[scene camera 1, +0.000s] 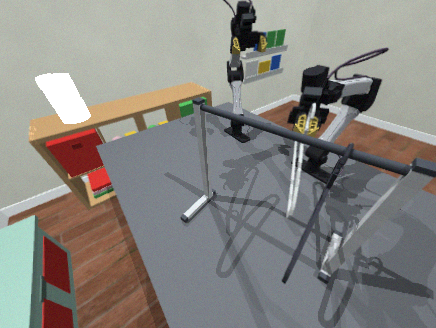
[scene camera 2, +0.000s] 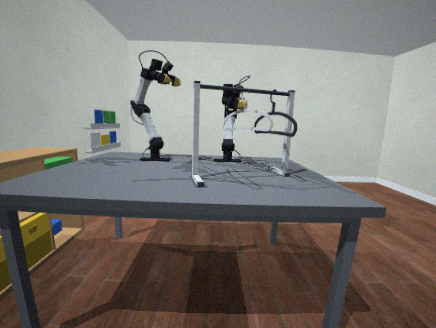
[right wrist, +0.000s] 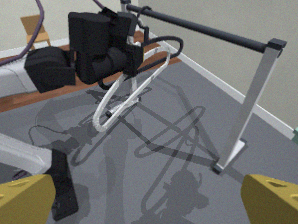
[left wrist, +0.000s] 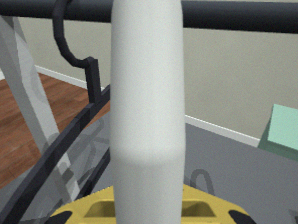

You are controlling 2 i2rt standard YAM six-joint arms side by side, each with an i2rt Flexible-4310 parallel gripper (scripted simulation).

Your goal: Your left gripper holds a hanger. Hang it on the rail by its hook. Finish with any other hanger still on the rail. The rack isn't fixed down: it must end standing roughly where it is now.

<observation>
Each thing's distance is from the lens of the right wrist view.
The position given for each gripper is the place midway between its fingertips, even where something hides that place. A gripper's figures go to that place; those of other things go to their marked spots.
left gripper point(right wrist: 139, 50): 0.54 m
right gripper point(right wrist: 147, 183): 0.10 m
</observation>
